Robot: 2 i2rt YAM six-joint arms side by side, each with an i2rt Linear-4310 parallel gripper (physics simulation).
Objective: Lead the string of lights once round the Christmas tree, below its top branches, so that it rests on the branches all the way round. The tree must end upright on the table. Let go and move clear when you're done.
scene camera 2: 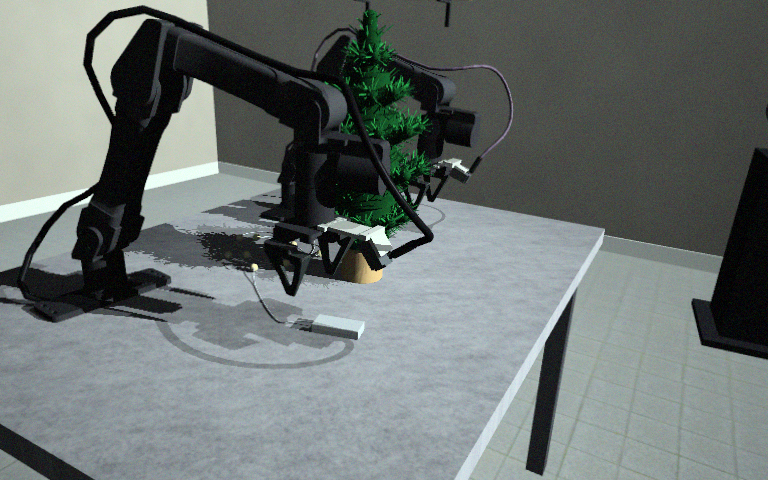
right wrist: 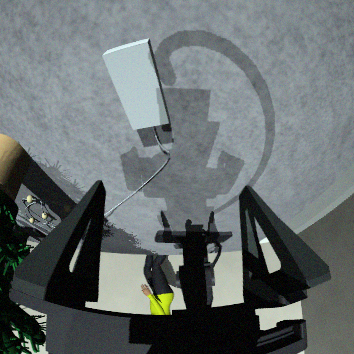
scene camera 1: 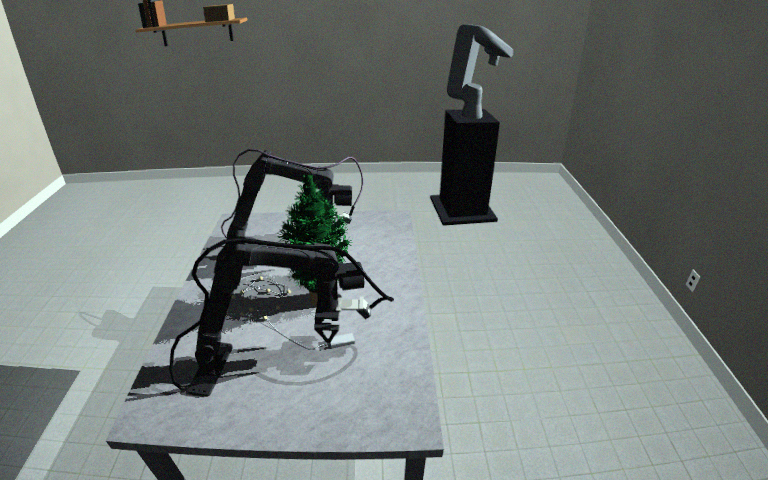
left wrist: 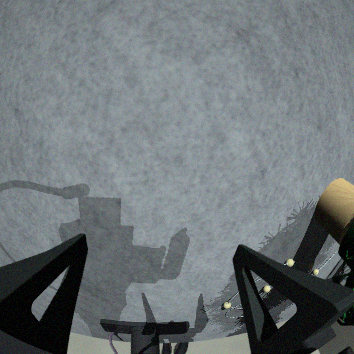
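Where they show: left gripper, fingertip midpoint: (scene camera 2: 421, 206) (left wrist: 163, 250); right gripper, fingertip midpoint: (scene camera 2: 311, 284) (right wrist: 174, 188) (scene camera 1: 329, 330); left arm's base, origin of the base link: (scene camera 2: 293, 210) (right wrist: 20, 228) (left wrist: 144, 326); right arm's base, origin of the base link: (scene camera 2: 108, 295) (right wrist: 193, 235) (scene camera 1: 211, 368).
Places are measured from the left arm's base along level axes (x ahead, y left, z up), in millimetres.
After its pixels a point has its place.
The green tree (scene camera 1: 314, 220) @[x 365, y -345, z 358 mm] (scene camera 2: 373, 124) @[x 409, y -370, z 306 mm] stands upright on its wooden base (scene camera 2: 362, 270) @[x 373, y -320, z 27 mm] (left wrist: 337, 205) @[x 368, y -247, z 34 mm] (right wrist: 7, 162) @[x 369, y -322, z 33 mm]. The string of lights (scene camera 1: 268, 290) @[x 161, y -237, z 12 mm] (scene camera 2: 254, 267) (left wrist: 267, 289) @[x 164, y -231, z 13 mm] (right wrist: 44, 215) @[x 164, y -238, z 10 mm] lies loosely coiled on the table beside the tree, in its shadow. A thin wire runs from it to a white box (scene camera 1: 343, 339) @[x 428, y -498, z 14 mm] (scene camera 2: 338, 327) @[x 430, y -508, z 14 mm] (right wrist: 135, 85) @[x 428, y -494, z 14 mm] lying flat. My right gripper (scene camera 2: 312, 283) @[x 390, y -523, z 84 mm] (right wrist: 174, 188) @[x 390, y -523, z 84 mm] is open and empty, low over the table between box and coil. My left gripper (scene camera 2: 425, 200) @[x 370, y -22, z 78 mm] (left wrist: 163, 250) @[x 370, y -22, z 78 mm] is open and empty, low on the tree's far side; the tree hides it in scene camera 1.
Both arms reach over the table (scene camera 1: 362, 413) @[x 472, y -763, z 0 mm] (scene camera 2: 396, 384) @[x 561, y -580, z 0 mm], one on each side of the tree. The right forearm passes close in front of the tree in scene camera 2. A black pedestal (scene camera 1: 470, 169) with a grey arm stands on the floor. A person (right wrist: 161, 302) shows beyond the table.
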